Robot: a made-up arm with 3 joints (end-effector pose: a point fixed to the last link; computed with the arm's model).
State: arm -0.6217 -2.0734 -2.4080
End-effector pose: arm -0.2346 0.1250 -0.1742 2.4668 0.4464 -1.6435
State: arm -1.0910 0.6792 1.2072
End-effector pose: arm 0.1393 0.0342 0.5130 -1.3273 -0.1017 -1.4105
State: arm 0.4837 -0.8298 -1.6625
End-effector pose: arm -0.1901 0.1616 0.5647 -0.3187 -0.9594 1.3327
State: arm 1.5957 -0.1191 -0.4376
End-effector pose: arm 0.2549 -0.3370 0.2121 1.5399 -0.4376 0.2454
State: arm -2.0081 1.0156 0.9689
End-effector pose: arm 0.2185 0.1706 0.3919 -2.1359 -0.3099 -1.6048
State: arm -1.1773 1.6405 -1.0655
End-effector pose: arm 0.1626 -0.1354 -0.1671 -0.0386 1.5987 -0.1377
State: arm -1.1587 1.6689 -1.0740
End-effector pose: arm 0.1545 -0.1329 -0.1732 0.0028 1.6117 -0.1365
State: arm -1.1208 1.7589 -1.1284
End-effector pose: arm 0.1297 -0.1212 -0.1917 0.1408 1.6478 -0.1287
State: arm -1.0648 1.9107 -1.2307
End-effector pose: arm 0.0906 -0.0943 -0.2175 0.3796 1.6925 -0.1168
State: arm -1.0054 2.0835 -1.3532
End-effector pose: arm 0.0526 -0.0562 -0.2373 0.6571 1.7166 -0.1096
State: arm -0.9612 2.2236 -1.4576
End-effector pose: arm 0.0282 -0.0227 -0.2460 0.8843 1.7128 -0.1116
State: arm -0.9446 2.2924 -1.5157
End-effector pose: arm 0.0198 -0.0065 -0.2478 0.9974 1.6990 -0.1157
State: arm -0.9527 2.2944 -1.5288
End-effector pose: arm 0.0218 -0.0067 -0.2473 1.0039 1.6908 -0.1156
